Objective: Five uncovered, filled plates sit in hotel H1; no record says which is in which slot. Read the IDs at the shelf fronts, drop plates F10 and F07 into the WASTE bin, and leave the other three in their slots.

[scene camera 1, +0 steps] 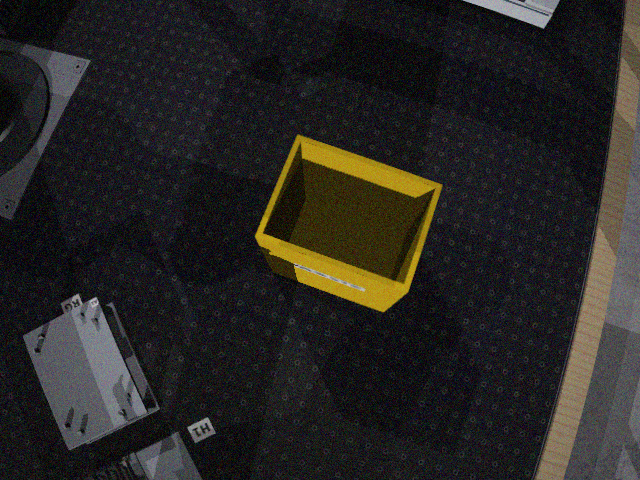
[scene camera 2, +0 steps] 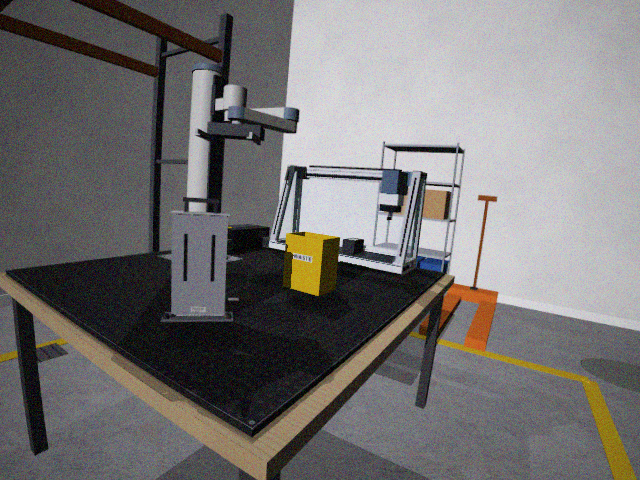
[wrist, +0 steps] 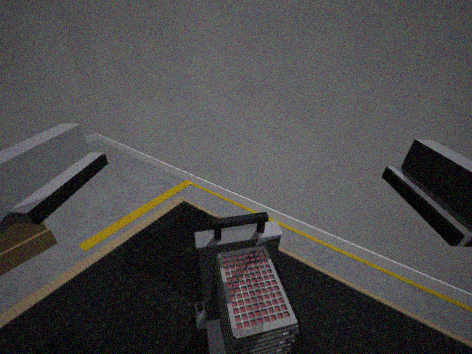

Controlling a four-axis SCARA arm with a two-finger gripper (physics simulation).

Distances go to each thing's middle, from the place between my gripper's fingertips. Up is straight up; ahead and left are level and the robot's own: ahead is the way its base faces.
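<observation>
Dark tower (scene camera 2: 198, 291): my gripper 80 mm short of it, 130 mm to the left of it, 370 mm above it.
</observation>
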